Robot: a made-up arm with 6 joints. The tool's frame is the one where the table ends. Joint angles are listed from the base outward.
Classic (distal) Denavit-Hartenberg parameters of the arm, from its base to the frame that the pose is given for. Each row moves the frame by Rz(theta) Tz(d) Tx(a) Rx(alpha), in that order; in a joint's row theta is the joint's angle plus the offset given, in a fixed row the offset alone. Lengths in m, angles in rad.
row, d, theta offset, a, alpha
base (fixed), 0, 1.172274, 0.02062, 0
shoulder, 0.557, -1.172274, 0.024, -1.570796
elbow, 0, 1.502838, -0.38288, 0
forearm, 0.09, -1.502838, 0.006, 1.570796
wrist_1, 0.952, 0, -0.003, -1.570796
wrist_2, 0.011, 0, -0.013, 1.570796
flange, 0, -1.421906, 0.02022, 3.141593
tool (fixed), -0.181, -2.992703, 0, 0
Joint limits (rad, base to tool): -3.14..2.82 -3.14..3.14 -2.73..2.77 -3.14..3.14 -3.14..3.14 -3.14..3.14
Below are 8 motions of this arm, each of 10 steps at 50 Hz.
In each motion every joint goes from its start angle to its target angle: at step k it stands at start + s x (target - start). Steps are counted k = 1, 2, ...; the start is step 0. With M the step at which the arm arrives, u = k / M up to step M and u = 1 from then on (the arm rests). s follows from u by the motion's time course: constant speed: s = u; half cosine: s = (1 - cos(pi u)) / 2; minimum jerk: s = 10 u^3 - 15 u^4 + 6 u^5.
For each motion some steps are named. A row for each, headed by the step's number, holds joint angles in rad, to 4 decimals.
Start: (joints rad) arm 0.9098 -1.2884 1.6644 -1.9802 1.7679 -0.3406
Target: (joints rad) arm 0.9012 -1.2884 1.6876 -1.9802 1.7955 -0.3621
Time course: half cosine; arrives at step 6
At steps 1, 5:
1: 0.9092 -1.2884 1.6660 -1.9802 1.7697 -0.3420
5: 0.9018 -1.2884 1.6860 -1.9802 1.7937 -0.3607

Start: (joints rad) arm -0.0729 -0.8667 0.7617 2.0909 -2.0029 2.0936
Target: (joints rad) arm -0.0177 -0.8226 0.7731 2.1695 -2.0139 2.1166
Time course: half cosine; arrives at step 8
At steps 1, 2, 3, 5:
1: -0.0708 -0.8650 0.7621 2.0939 -2.0033 2.0945
2: -0.0648 -0.8602 0.7634 2.1024 -2.0045 2.0970
3: -0.0559 -0.8531 0.7652 2.1152 -2.0063 2.1007
5: -0.0347 -0.8362 0.7696 2.1452 -2.0105 2.1095

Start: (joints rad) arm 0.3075 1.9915 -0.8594 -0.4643 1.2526 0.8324
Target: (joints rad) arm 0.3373 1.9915 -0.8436 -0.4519 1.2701 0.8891
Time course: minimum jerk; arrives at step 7
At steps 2, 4, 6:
2: 0.3118 1.9915 -0.8571 -0.4625 1.2551 0.8406
4: 0.3263 1.9915 -0.8494 -0.4565 1.2637 0.8682
6: 0.3366 1.9915 -0.8440 -0.4522 1.2697 0.8878

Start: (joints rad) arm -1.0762 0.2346 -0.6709 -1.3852 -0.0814 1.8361
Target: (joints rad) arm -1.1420 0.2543 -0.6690 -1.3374 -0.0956 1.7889
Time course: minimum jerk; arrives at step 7
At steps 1, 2, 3, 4, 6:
1: -1.0777 0.2351 -0.6709 -1.3841 -0.0817 1.8350
2: -1.0857 0.2375 -0.6706 -1.3783 -0.0835 1.8293
3: -1.1004 0.2418 -0.6702 -1.3676 -0.0866 1.8187
4: -1.1178 0.2471 -0.6697 -1.3550 -0.0904 1.8063
6: -1.1405 0.2538 -0.6690 -1.3385 -0.0953 1.7900

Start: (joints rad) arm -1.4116 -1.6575 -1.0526 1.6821 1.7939 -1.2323
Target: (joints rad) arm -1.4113 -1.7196 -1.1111 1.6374 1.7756 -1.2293
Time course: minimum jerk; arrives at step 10
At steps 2, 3, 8, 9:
2: -1.4116 -1.6611 -1.0560 1.6795 1.7928 -1.2321
3: -1.4116 -1.6676 -1.0621 1.6748 1.7909 -1.2318
8: -1.4113 -1.7160 -1.1077 1.6400 1.7767 -1.2295
9: -1.4113 -1.7191 -1.1106 1.6378 1.7758 -1.2293

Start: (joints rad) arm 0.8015 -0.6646 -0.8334 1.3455 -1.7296 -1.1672
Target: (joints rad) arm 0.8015 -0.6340 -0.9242 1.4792 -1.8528 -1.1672
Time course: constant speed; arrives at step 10
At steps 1, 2, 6, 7, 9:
1: 0.8015 -0.6615 -0.8425 1.3589 -1.7419 -1.1672
2: 0.8015 -0.6585 -0.8516 1.3722 -1.7542 -1.1672
6: 0.8015 -0.6462 -0.8879 1.4257 -1.8035 -1.1672
7: 0.8015 -0.6432 -0.8970 1.4391 -1.8158 -1.1672
9: 0.8015 -0.6371 -0.9151 1.4658 -1.8405 -1.1672

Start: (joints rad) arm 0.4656 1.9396 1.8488 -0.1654 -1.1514 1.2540
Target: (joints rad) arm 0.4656 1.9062 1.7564 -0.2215 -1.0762 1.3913
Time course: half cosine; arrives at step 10
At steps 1, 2, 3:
1: 0.4656 1.9388 1.8465 -0.1668 -1.1496 1.2574
2: 0.4656 1.9364 1.8400 -0.1708 -1.1442 1.2671
3: 0.4656 1.9327 1.8298 -0.1770 -1.1359 1.2823

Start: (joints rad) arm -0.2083 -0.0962 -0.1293 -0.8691 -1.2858 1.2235
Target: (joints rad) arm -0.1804 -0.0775 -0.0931 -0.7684 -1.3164 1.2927
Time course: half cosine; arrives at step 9
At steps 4, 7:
4: -0.1968 -0.0885 -0.1143 -0.8275 -1.2984 1.2521
7: -0.1837 -0.0797 -0.0973 -0.7802 -1.3128 1.2846

